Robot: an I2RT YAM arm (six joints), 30 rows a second.
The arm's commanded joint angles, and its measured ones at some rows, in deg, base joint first. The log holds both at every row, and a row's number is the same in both.
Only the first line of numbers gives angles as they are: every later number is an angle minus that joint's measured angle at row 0.
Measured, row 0:
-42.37, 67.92, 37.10, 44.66, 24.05, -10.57
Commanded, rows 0 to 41:
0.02, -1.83, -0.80, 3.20, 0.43, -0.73
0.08, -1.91, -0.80, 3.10, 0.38, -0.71
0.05, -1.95, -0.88, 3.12, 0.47, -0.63
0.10, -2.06, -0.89, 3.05, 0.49, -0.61
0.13, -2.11, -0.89, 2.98, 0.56, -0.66
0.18, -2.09, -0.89, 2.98, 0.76, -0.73
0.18, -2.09, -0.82, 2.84, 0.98, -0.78
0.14, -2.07, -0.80, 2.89, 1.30, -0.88
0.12, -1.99, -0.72, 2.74, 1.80, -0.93
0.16, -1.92, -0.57, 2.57, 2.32, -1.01
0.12, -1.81, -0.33, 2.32, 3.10, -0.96
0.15, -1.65, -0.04, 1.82, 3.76, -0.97
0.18, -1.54, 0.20, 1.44, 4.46, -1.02
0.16, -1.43, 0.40, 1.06, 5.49, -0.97
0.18, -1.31, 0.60, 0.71, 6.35, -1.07
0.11, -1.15, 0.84, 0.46, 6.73, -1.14
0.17, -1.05, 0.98, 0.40, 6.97, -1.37
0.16, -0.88, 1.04, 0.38, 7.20, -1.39
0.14, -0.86, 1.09, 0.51, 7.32, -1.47
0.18, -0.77, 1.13, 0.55, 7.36, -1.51
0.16, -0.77, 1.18, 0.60, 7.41, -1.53
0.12, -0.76, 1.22, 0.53, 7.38, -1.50
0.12, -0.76, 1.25, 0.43, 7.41, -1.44
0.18, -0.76, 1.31, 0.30, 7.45, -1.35
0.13, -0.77, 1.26, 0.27, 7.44, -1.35
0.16, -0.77, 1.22, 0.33, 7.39, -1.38
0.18, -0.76, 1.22, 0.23, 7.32, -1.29
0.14, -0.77, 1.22, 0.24, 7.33, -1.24
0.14, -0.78, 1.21, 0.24, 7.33, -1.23
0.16, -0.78, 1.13, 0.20, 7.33, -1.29
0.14, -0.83, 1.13, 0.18, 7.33, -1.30
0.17, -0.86, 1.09, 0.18, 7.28, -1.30
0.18, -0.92, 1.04, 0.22, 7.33, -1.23
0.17, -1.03, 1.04, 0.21, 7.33, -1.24
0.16, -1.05, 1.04, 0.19, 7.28, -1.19
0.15, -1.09, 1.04, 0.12, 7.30, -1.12
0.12, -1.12, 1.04, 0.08, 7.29, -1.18
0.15, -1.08, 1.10, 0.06, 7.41, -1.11
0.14, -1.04, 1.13, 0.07, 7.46, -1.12
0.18, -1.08, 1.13, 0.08, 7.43, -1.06
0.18, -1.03, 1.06, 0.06, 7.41, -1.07
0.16, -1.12, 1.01, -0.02, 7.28, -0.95
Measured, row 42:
0.00, -0.35, -0.19, -0.56, 6.36, -0.61
